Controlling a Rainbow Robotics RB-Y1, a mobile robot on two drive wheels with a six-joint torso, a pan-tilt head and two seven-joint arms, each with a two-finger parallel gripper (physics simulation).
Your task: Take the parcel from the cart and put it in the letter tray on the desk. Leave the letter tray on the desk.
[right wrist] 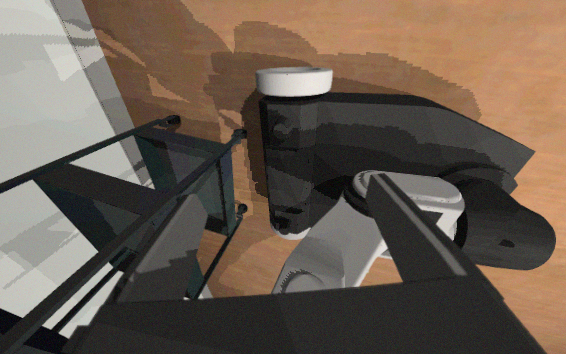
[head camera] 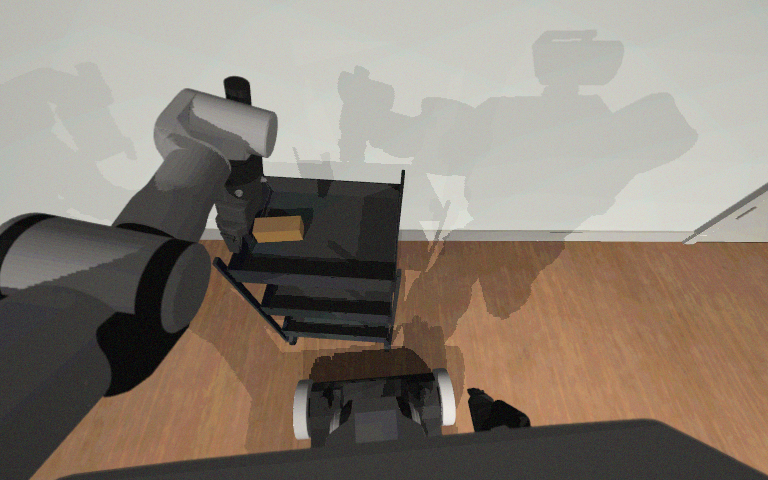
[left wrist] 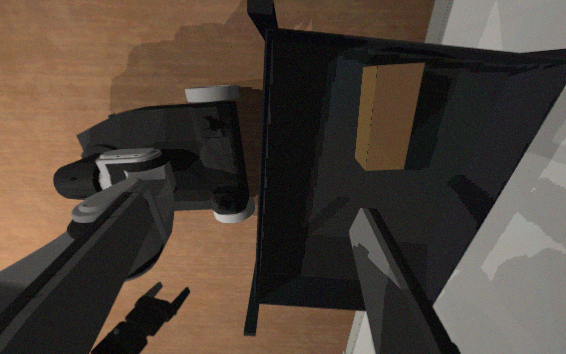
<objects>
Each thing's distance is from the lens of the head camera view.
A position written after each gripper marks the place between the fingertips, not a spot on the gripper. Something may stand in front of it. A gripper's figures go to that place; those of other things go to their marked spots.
left gripper [head camera: 244, 229]: 70 cm
right gripper [head camera: 476, 413]: 92 cm
</objects>
